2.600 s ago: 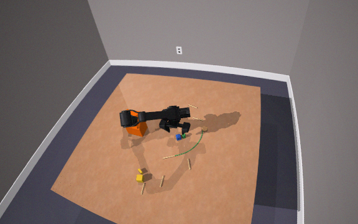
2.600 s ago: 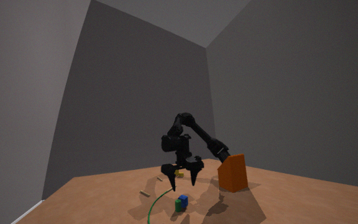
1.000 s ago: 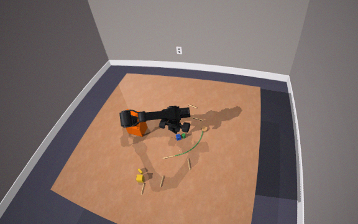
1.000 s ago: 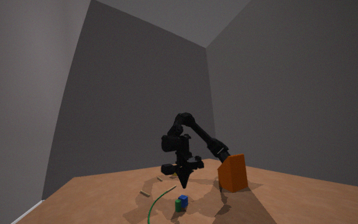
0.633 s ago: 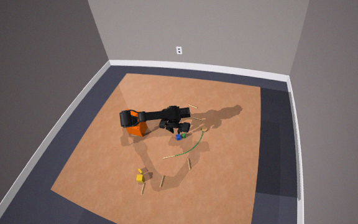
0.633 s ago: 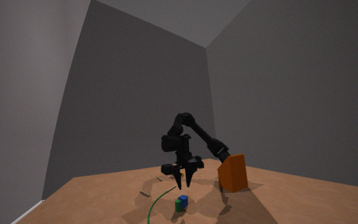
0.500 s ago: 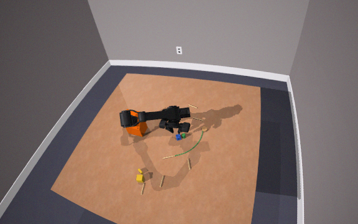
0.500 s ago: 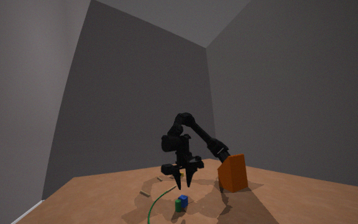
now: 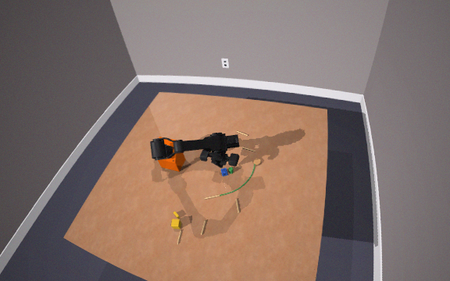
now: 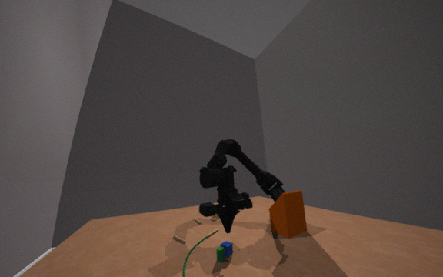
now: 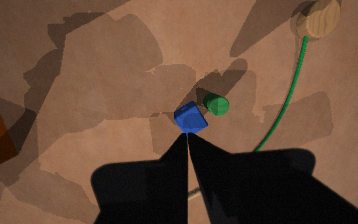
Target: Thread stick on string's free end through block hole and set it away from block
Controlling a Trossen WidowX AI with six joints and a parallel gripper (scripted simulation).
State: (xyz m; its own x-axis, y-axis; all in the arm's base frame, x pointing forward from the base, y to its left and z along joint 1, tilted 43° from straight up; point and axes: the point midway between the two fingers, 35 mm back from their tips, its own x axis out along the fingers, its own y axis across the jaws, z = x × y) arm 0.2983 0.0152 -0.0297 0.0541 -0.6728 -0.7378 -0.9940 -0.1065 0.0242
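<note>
The blue block is 4 cm below my gripper tip and 1 cm ahead of it. Also, from my gripper tip: round wooden button 15 cm ahead, 12 cm to the left, 5 cm below; then green cylinder 4 cm below, 4 cm ahead, 2 cm to the left; then thin stick 14 cm to the right, 6 cm below, 2 cm ahead.
</note>
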